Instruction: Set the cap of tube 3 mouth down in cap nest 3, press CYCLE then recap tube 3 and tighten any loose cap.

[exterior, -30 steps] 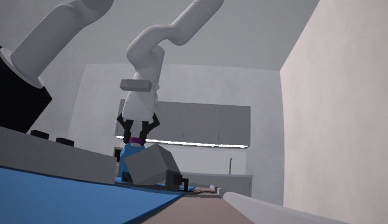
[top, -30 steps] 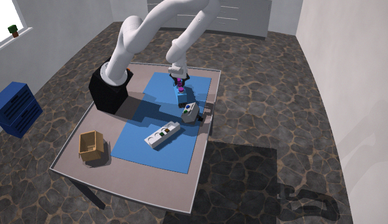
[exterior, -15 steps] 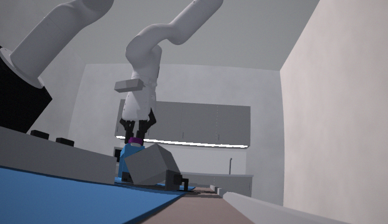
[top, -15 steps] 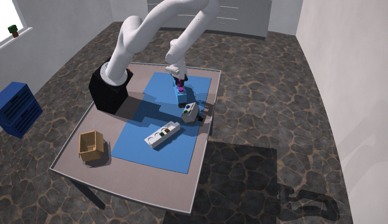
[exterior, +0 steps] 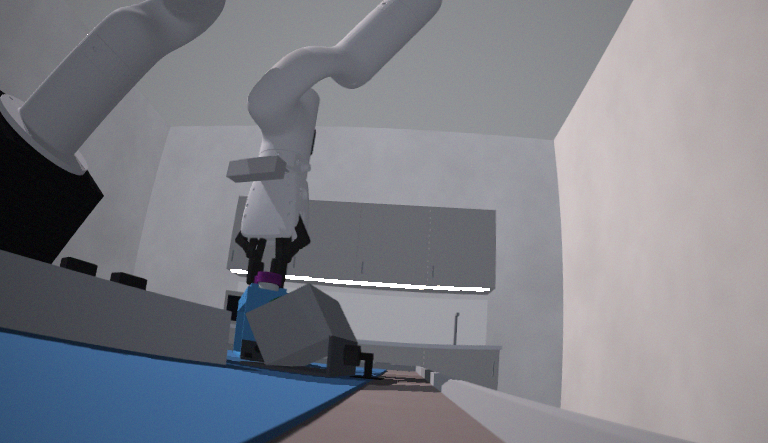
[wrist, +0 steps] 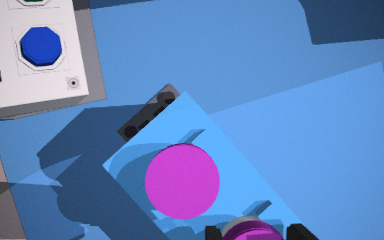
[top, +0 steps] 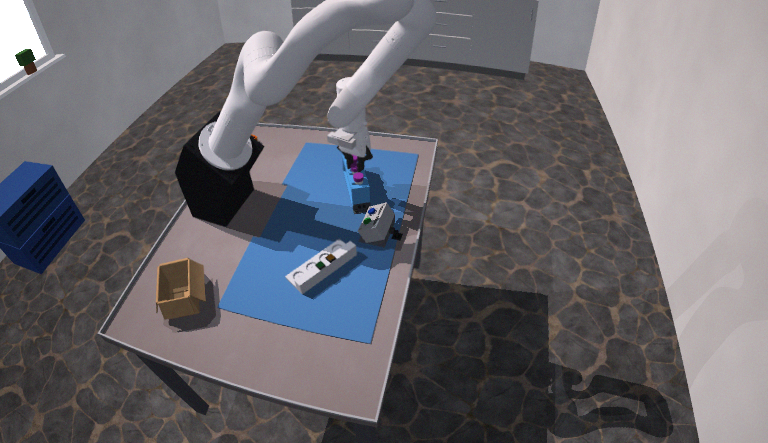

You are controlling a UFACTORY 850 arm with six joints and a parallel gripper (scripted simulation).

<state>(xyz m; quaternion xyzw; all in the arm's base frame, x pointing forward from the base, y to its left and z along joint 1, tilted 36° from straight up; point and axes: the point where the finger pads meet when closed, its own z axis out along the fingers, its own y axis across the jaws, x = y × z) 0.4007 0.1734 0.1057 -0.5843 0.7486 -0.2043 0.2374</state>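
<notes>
My hand is 1 cm above the magenta cap. Also, from my hand: grey key housing 11 cm ahead, 17 cm to the right, 8 cm below; blue key 9 cm ahead, 14 cm to the right, 6 cm below; green key 9 cm ahead, 19 cm to the right, 6 cm below.
</notes>
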